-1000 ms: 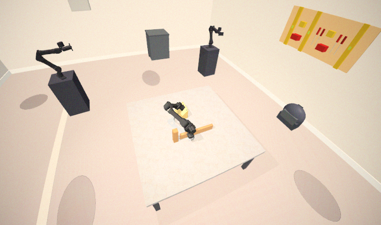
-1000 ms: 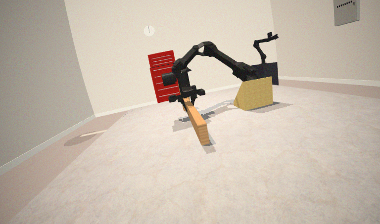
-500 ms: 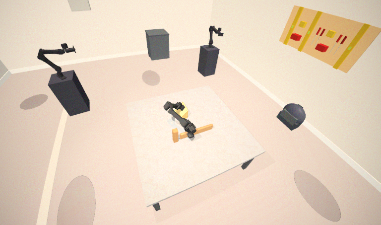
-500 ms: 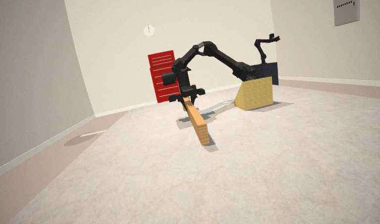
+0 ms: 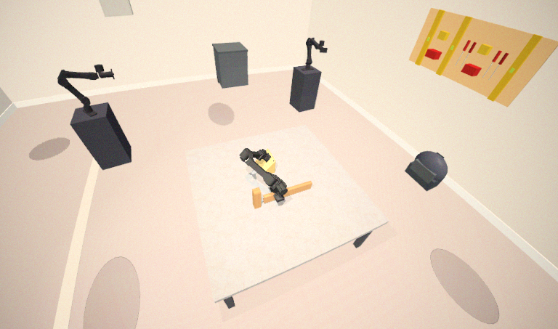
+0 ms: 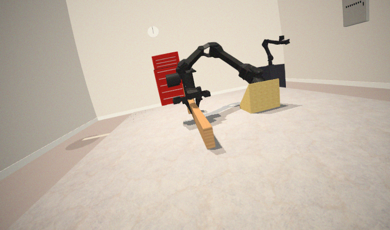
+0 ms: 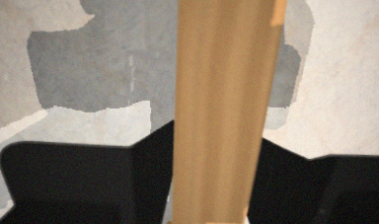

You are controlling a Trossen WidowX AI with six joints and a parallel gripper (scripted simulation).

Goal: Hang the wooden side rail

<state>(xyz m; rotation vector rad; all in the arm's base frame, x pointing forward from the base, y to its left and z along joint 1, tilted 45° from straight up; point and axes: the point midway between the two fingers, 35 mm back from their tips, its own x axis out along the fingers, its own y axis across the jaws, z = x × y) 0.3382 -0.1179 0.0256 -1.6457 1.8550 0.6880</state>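
Right now the headboard post is 140 mm to the right of my gripper tip, 50 mm above it and 10 mm behind it.
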